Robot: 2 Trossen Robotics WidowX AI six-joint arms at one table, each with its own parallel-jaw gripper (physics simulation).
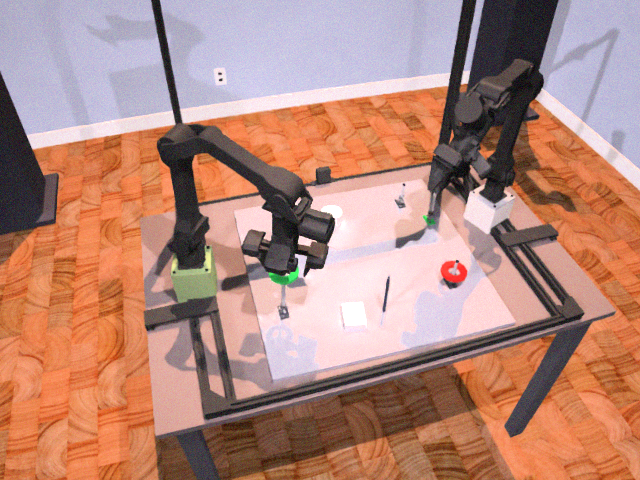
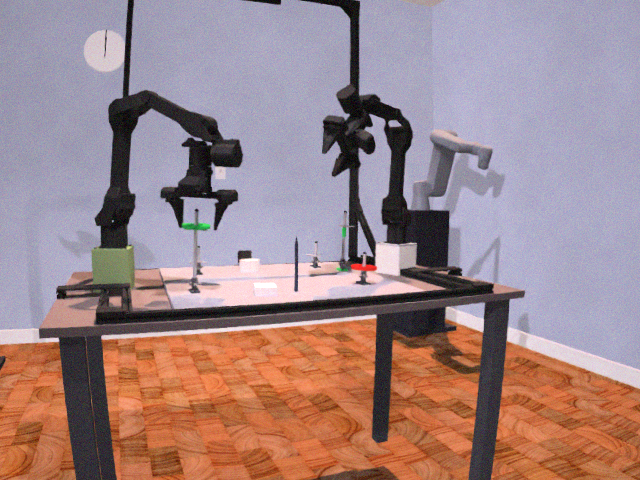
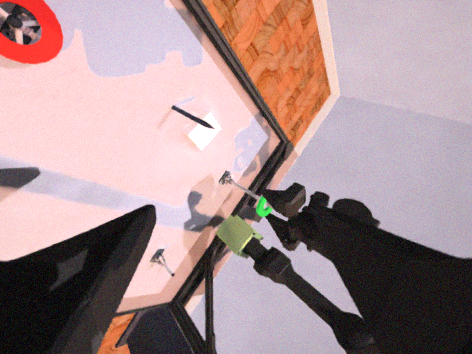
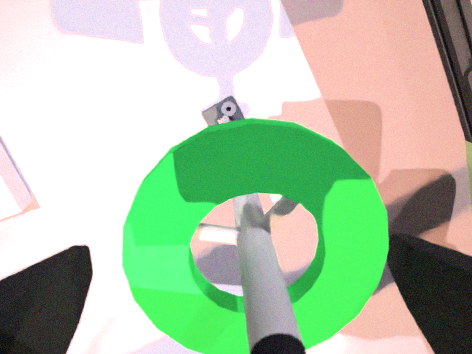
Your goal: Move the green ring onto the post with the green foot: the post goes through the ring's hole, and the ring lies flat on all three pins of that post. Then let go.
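Places are measured from the left arm's base along level axes (x left, y ahead, z down), in metres.
Pixels of known places: left gripper, between the fingertips: [image 1: 432, 192] [image 2: 328, 165] [image 3: 237, 212]; right gripper, between the fingertips: [image 2: 197, 229] [image 3: 263, 202] [image 4: 242, 254]; left arm's base, origin of its link: [image 1: 492, 194] [image 2: 396, 242]; right arm's base, origin of its link: [image 1: 191, 259] [image 2: 113, 247] [image 3: 250, 245].
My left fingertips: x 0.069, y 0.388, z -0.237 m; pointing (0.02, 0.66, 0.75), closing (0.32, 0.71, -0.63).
Observation:
For each thing: its middle in the pictures, then the offset to it from my left fingertips. "spot": a spot on its surface instead.
- green ring, middle of its body: [image 4: 256, 250] [image 1: 283, 271] [image 2: 196, 226] [image 3: 267, 203] dz +0.159, dx -0.125, dy +0.332 m
- post with the green foot, a spot on its surface: [image 2: 343, 250] spot: dz +0.260, dx -0.161, dy -0.228 m
- red ring, middle of its body: [image 3: 18, 24] [image 1: 453, 271] [image 2: 364, 267] dz +0.279, dx +0.054, dy -0.089 m
- thin dark rod, middle of its body: [image 3: 191, 117] [image 1: 386, 293] [image 2: 296, 264] dz +0.255, dx +0.014, dy +0.123 m
- white block, middle of its body: [image 3: 203, 130] [image 2: 264, 289] [image 1: 353, 316] dz +0.315, dx -0.015, dy +0.201 m
The green ring [image 1: 283, 278] [image 2: 195, 226] [image 3: 260, 208] [image 4: 357, 230] lies flat, high around a tall grey post [image 1: 283, 297] [image 2: 195, 258] [image 4: 260, 270] at the left. My right gripper [image 2: 198, 227] [image 4: 242, 254] is open and points down, with a finger on each side of the ring; one finger appears very close to its rim. The post with the green foot [image 2: 343, 250] stands at the right and bears no ring; its green foot [image 1: 428, 220] shows near the mat's right side. My left gripper [image 2: 329, 163] is open and empty, high above the right side of the table.
A red ring [image 1: 445, 276] [image 2: 363, 267] [image 3: 51, 37] sits on a short post at the right. A thin dark rod [image 1: 386, 294] [image 2: 296, 263] stands upright near a white block [image 1: 353, 315] [image 2: 265, 289]. Short posts stand at the back right [image 1: 400, 202] [image 2: 315, 259] and behind the tall post.

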